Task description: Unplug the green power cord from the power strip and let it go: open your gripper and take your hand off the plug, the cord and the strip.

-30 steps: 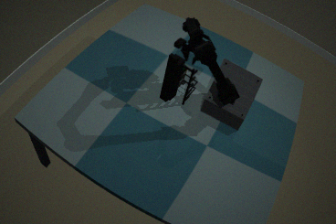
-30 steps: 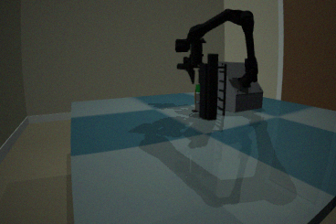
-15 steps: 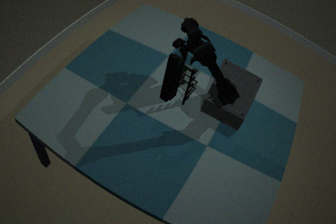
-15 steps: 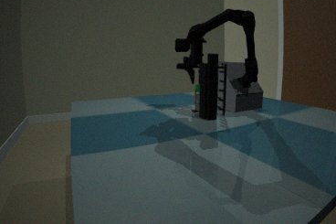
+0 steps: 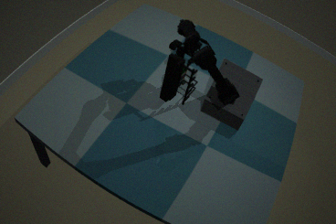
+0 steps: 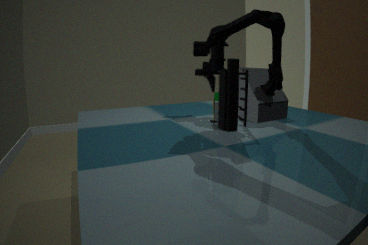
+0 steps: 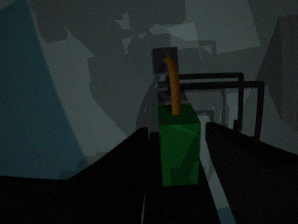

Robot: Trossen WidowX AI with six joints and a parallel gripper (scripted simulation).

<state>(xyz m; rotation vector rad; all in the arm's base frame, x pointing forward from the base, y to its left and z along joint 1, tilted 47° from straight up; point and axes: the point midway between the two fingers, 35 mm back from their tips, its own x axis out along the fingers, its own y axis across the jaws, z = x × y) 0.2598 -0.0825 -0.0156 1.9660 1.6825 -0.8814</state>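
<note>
My gripper tip is now 4 cm to the right of the green plug and 1 cm above it.
</note>
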